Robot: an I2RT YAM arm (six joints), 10 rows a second.
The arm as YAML. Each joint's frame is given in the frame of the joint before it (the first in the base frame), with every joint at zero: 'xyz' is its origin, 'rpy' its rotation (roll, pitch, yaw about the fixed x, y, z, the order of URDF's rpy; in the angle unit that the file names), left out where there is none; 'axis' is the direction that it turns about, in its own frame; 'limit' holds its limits. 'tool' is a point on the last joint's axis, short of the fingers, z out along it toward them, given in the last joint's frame.
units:
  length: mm
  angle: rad
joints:
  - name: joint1
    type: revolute
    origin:
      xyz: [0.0, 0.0, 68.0]
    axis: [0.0, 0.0, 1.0]
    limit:
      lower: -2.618
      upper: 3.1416
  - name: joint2
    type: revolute
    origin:
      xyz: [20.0, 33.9, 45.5]
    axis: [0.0, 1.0, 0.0]
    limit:
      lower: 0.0
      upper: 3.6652
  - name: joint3
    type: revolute
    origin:
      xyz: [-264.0, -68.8, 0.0]
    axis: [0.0, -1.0, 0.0]
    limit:
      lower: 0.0
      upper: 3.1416
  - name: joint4
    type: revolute
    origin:
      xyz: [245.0, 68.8, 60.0]
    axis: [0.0, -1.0, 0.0]
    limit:
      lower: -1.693
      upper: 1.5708
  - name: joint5
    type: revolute
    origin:
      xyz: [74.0, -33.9, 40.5]
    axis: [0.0, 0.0, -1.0]
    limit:
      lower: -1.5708
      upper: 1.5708
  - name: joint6
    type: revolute
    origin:
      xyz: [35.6, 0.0, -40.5]
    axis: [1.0, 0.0, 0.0]
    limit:
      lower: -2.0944
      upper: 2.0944
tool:
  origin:
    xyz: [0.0, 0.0, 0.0]
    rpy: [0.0, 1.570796, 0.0]
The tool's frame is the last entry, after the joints.
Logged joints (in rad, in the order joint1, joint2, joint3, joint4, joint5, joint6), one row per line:
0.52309, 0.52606, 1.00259, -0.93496, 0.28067, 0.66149
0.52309, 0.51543, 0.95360, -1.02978, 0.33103, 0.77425
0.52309, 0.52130, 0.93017, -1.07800, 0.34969, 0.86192
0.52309, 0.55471, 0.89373, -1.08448, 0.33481, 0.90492
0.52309, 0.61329, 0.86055, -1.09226, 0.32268, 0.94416
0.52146, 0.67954, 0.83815, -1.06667, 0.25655, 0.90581
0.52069, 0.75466, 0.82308, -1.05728, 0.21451, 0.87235
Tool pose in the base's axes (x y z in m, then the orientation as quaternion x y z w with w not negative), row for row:
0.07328, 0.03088, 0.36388, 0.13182, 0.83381, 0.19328, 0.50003
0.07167, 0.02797, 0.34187, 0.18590, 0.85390, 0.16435, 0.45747
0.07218, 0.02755, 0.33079, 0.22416, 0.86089, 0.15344, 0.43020
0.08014, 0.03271, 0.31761, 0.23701, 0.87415, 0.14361, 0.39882
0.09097, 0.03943, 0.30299, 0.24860, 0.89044, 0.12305, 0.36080
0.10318, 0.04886, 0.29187, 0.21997, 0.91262, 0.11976, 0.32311
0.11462, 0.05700, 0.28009, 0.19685, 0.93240, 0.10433, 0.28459
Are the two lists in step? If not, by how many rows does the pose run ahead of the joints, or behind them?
They are in step.
